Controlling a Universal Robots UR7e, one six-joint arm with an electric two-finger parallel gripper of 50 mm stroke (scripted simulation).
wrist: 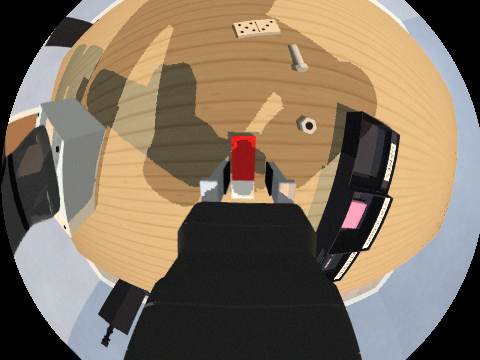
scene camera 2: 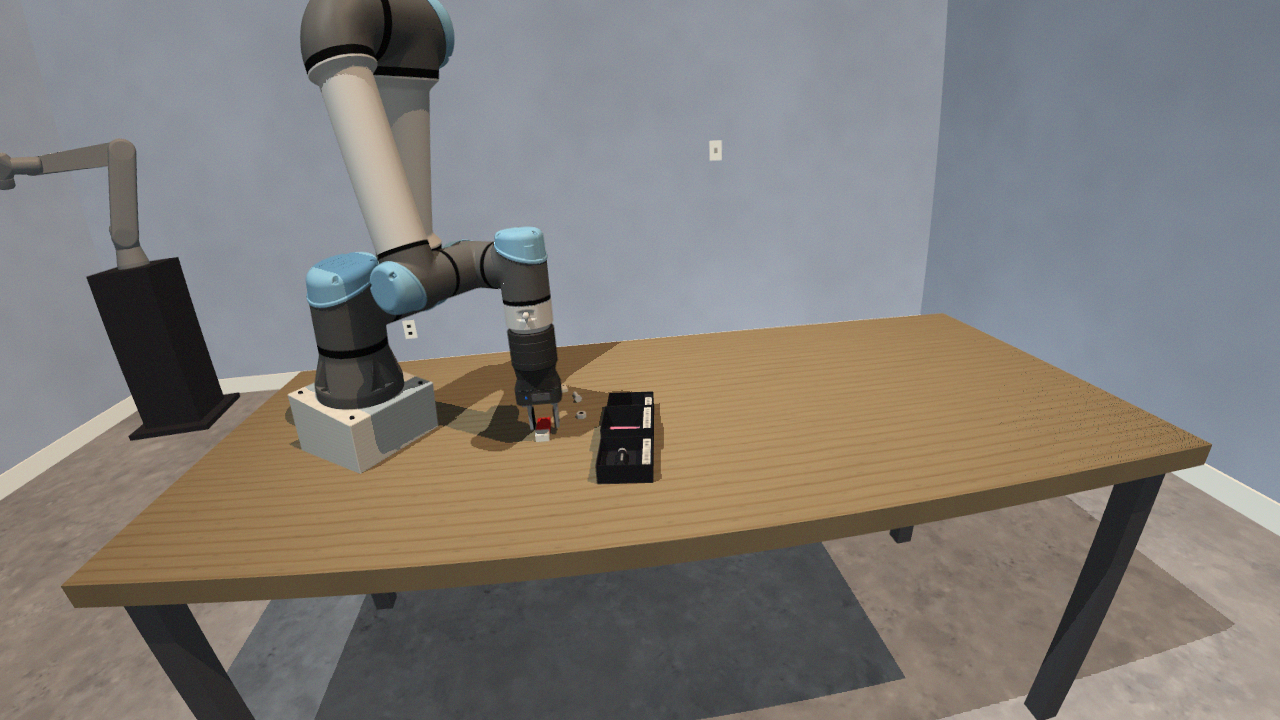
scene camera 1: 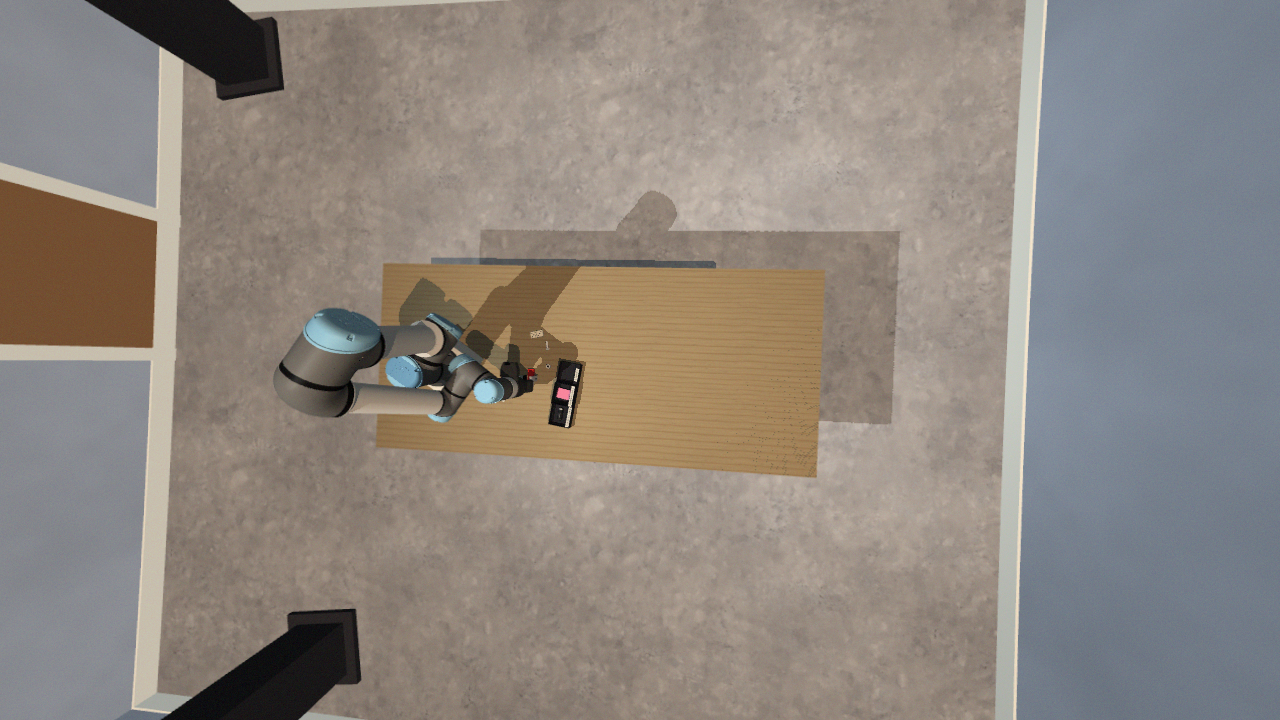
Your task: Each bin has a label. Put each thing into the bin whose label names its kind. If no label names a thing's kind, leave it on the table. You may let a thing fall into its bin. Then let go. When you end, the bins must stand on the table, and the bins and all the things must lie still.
Labels:
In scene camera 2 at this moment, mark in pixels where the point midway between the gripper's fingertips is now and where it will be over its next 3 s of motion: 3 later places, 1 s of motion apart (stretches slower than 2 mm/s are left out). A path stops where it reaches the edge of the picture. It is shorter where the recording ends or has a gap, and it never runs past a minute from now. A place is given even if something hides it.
My gripper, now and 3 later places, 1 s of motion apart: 545, 425; 542, 431; 543, 406; 539, 400

